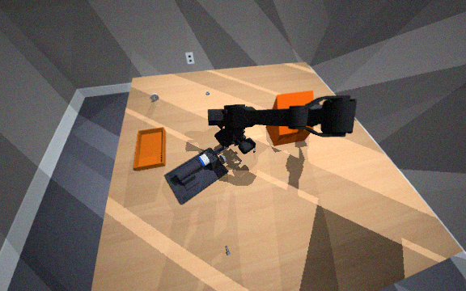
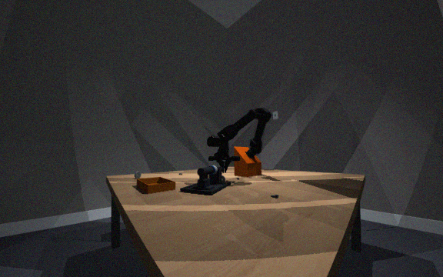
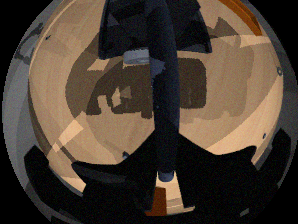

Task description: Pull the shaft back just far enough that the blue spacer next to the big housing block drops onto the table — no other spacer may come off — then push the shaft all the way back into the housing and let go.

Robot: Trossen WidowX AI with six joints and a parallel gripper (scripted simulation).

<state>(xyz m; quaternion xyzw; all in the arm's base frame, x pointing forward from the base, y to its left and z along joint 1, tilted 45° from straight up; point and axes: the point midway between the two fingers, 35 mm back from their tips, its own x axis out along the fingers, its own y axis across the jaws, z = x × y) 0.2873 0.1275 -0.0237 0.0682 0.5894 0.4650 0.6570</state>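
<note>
Now: the shaft 60 mm ahead of my gripper tip, 40 mm to the left of it and 30 mm above it. Also, from my gripper tip: orange tray 390 mm ahead, 30 mm to the right, 40 mm below; white spacer ring 130 mm ahead, 80 mm to the left, 30 mm above; blue spacer 140 mm ahead, 90 mm to the left, 30 mm above.
</note>
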